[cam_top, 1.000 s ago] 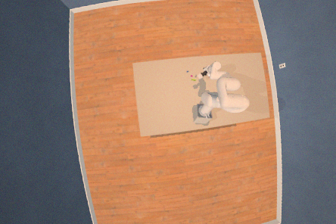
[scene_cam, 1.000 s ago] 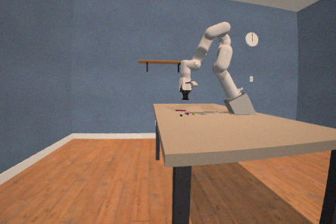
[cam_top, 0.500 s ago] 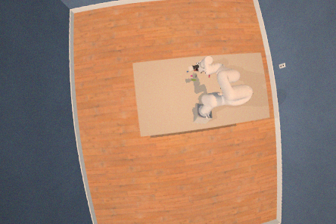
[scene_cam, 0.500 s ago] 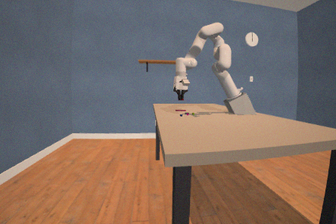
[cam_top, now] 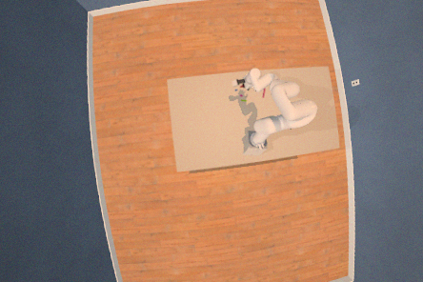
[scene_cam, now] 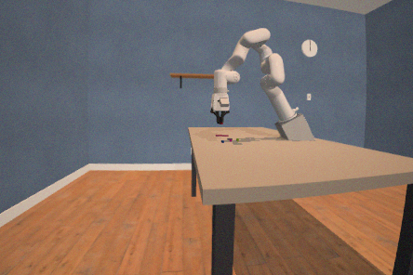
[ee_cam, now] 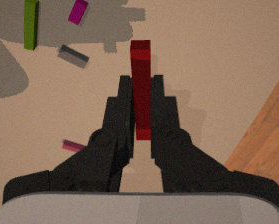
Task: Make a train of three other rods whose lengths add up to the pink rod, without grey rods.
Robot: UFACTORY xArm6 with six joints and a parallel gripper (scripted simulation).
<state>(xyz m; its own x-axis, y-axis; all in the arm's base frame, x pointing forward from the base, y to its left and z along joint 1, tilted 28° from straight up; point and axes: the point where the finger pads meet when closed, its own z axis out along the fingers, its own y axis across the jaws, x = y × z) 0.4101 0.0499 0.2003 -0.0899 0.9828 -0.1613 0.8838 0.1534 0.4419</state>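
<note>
Right now my hand is 60 mm past the magenta rod, 10 mm to the right of it and 120 mm above it. Also, from my hand: red rod: 20 mm below; lime rod: 110 mm behind, 120 mm below; grey rod: 70 mm behind, 40 mm to the right, 120 mm below.
</note>
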